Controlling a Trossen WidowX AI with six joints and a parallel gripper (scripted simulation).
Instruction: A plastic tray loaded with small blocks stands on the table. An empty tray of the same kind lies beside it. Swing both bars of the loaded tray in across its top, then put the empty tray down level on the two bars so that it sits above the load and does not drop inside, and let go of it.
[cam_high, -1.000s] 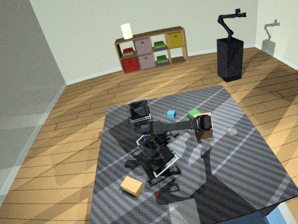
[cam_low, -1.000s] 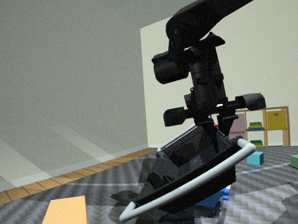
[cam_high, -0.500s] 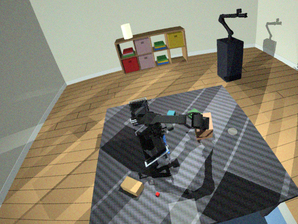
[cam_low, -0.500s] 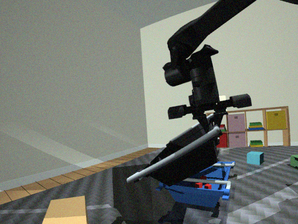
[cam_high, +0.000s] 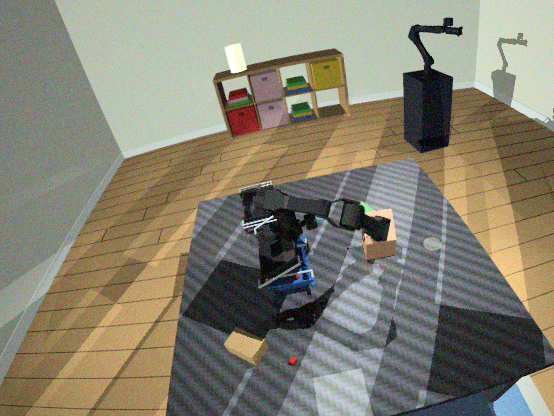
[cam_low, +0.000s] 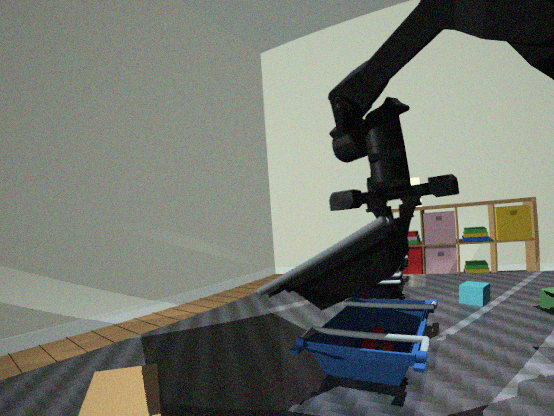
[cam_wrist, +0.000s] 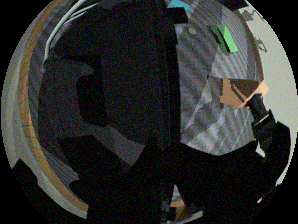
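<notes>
Now: gripper tip 70 mm short of the dark tray and 10 mm to the left of it. The rest, counted from my gripper tip: cyan cube 170 mm behind, 310 mm to the right, 150 mm below; flat tan block 260 mm ahead, 280 mm to the left, 150 mm below; small red cube 120 mm ahead, 370 mm to the left, 170 mm below.
</notes>
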